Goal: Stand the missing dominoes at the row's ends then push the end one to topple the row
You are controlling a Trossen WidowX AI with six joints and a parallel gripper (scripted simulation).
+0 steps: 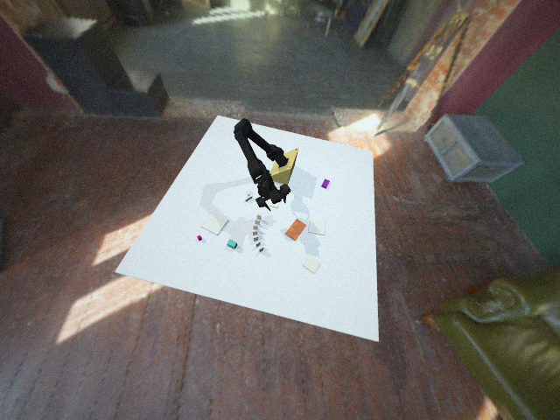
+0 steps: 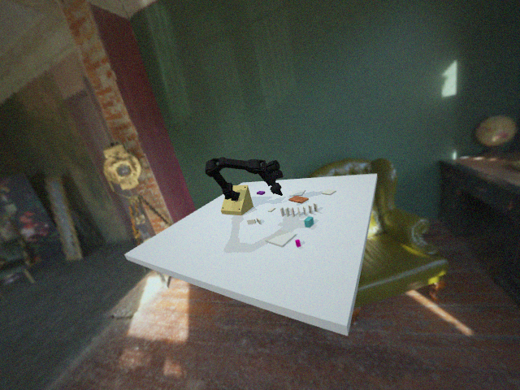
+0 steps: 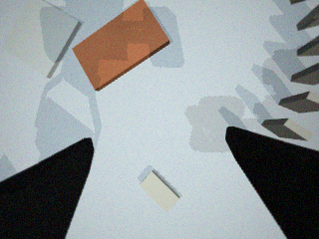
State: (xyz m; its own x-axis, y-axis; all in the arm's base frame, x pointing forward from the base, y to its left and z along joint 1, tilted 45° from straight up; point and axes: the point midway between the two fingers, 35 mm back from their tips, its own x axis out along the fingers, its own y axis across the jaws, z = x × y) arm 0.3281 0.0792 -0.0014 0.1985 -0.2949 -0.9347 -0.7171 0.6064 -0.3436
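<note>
The orange tile lies 4 cm ahead of my gripper tip, 14 cm to the left of it and 11 cm below it. Also, from my gripper tip: teal block: 26 cm ahead, 16 cm to the right, 10 cm below; then purple block: 36 cm behind, 23 cm to the left, 11 cm below; then white tile: 17 cm ahead, 31 cm to the right, 11 cm below.
</note>
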